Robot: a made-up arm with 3 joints. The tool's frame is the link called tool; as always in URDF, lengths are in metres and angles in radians.
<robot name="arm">
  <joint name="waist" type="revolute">
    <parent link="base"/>
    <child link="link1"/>
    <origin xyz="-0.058 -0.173 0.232"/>
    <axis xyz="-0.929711 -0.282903 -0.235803"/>
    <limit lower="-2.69" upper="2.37"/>
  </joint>
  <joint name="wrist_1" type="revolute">
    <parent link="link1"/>
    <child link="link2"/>
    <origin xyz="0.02 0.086 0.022"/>
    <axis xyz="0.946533 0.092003 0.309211"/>
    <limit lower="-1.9" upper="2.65"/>
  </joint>
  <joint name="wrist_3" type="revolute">
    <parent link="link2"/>
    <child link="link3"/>
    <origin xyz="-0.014 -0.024 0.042"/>
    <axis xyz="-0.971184 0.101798 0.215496"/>
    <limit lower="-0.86" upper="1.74"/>
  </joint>
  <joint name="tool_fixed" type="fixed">
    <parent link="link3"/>
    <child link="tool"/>
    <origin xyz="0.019 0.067 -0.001"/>
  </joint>
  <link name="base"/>
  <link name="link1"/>
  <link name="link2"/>
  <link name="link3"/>
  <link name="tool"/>
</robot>
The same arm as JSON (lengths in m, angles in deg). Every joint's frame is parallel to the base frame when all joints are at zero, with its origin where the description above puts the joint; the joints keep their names.
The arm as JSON. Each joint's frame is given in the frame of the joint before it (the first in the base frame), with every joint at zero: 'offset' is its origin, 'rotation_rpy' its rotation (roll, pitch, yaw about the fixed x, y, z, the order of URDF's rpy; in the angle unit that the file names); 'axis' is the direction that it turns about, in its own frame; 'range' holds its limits. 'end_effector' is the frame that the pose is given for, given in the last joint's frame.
{"length_unit": "m", "angle_unit": "deg", "chain": [{"id": "waist", "offset": [-0.058, -0.173, 0.232], "rotation_rpy": [0.0, 0.0, 0.0], "axis": [-0.929711, -0.282903, -0.235803], "range": [-154.13, 135.79]}, {"id": "wrist_1", "offset": [0.02, 0.086, 0.022], "rotation_rpy": [0.0, 0.0, 0.0], "axis": [0.946533, 0.092003, 0.309211], "range": [-108.86, 151.83]}, {"id": "wrist_3", "offset": [-0.014, -0.024, 0.042], "rotation_rpy": [0.0, 0.0, 0.0], "axis": [-0.971184, 0.101798, 0.215496], "range": [-49.27, 99.69]}], "end_effector": {"offset": [0.019, 0.067, -0.001], "rotation_rpy": [0.0, 0.0, 0.0]}}
